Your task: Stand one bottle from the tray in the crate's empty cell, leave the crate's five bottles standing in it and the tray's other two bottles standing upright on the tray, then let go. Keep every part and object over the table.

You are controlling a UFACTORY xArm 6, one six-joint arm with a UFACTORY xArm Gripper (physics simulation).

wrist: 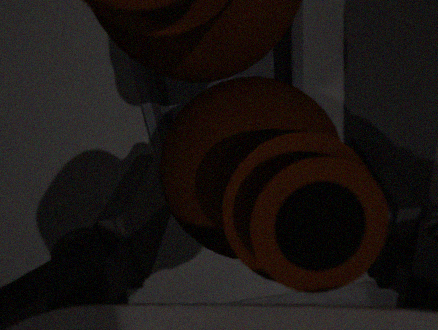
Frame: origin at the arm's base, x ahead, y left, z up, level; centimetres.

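Seen in the pictures: gripper, fingertip midpoint: (249,176).
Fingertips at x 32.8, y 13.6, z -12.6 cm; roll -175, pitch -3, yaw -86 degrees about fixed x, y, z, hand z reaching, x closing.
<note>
A point is followed by its place in that frame.
The view is very dark. An orange-brown bottle (280,115) {x 36.0, y 12.7, z -10.9 cm} stands between the fingers of my gripper (249,176) {x 32.8, y 13.6, z -12.6 cm}, which is shut on it. Its round shoulder shows at the centre and its dark open mouth is below right, turned towards the camera. The dark fingers flank it at left and right; their contact with its sides is hard to see. Another orange-brown bottle (215,55) {x 37.8, y 14.6, z -11.1 cm} shows in part at the top edge, close beyond the held one. The held bottle's base is hidden, so I cannot tell what it rests on. I cannot make out the crate's empty cell.
A pale upright strip (322,60) runs down from the top, right of the bottles; I cannot tell whether it belongs to the crate or the tray. A darker surface lies to its right. A pale surface with shadows lies at left. A pale rounded edge crosses the bottom.
</note>
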